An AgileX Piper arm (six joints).
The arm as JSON. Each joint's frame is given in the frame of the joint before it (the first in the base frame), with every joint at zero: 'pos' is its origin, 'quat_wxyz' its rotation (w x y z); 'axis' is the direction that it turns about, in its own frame. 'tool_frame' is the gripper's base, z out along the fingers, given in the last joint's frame.
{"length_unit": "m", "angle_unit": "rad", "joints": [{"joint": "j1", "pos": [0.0, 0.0, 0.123], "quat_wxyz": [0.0, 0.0, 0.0, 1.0], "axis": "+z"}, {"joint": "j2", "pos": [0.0, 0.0, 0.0], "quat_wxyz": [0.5, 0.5, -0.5, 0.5], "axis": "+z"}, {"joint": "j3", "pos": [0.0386, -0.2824, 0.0], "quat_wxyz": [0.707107, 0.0, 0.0, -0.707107], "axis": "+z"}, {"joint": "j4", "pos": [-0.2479, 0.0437, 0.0], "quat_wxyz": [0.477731, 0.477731, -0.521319, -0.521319], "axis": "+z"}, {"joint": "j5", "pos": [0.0, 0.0, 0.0], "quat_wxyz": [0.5, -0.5, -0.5, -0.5], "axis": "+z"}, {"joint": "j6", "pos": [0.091, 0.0, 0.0], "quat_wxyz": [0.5, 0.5, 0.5, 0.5], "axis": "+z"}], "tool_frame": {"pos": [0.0, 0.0, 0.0], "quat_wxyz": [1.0, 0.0, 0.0, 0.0]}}
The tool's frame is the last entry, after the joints.
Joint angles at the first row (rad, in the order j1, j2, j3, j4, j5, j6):
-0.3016 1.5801 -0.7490 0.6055 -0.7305 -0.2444
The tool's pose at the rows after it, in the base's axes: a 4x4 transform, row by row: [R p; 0 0 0 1], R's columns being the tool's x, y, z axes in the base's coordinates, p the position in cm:
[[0.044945, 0.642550, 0.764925, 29.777], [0.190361, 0.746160, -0.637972, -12.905], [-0.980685, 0.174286, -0.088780, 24.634], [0, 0, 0, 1]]
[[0.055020, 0.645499, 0.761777, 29.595], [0.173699, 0.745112, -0.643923, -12.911], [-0.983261, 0.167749, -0.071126, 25.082], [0, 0, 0, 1]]
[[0.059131, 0.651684, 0.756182, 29.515], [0.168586, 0.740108, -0.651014, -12.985], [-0.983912, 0.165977, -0.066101, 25.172], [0, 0, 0, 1]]
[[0.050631, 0.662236, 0.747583, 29.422], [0.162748, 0.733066, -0.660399, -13.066], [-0.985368, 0.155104, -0.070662, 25.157], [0, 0, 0, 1]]
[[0.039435, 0.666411, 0.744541, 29.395], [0.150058, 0.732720, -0.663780, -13.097], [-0.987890, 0.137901, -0.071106, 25.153], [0, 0, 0, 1]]
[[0.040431, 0.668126, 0.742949, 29.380], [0.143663, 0.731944, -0.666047, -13.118], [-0.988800, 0.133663, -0.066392, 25.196], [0, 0, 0, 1]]
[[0.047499, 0.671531, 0.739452, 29.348], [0.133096, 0.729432, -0.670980, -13.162], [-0.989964, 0.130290, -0.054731, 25.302], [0, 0, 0, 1]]
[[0.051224, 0.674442, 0.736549, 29.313], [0.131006, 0.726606, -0.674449, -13.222], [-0.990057, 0.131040, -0.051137, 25.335], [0, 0, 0, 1]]
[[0.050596, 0.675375, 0.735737, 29.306], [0.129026, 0.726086, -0.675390, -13.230], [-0.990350, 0.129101, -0.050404, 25.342], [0, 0, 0, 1]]
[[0.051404, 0.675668, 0.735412, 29.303], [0.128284, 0.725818, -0.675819, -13.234], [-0.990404, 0.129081, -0.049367, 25.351], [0, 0, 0, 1]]
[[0.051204, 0.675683, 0.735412, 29.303], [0.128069, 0.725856, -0.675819, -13.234], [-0.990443, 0.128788, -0.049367, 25.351], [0, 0, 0, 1]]
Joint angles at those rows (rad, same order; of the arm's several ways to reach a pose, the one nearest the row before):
-0.3017 1.5674 -0.7490 0.6085 -0.7317 -0.2655
-0.3016 1.5553 -0.7490 0.6136 -0.7406 -0.2803
-0.3024 1.5534 -0.7490 0.6225 -0.7472 -0.2889
-0.3024 1.5523 -0.7490 0.6430 -0.7479 -0.3145
-0.3024 1.5523 -0.7490 0.6492 -0.7496 -0.3362
-0.3024 1.5523 -0.7490 0.6496 -0.7550 -0.3406
-0.3024 1.5523 -0.7490 0.6497 -0.7682 -0.3438
-0.3036 1.5523 -0.7490 0.6515 -0.7729 -0.3442
-0.3036 1.5523 -0.7490 0.6526 -0.7741 -0.3469
-0.3036 1.5523 -0.7490 0.6526 -0.7753 -0.3469
-0.3036 1.5523 -0.7490 0.6526 -0.7753 -0.3472

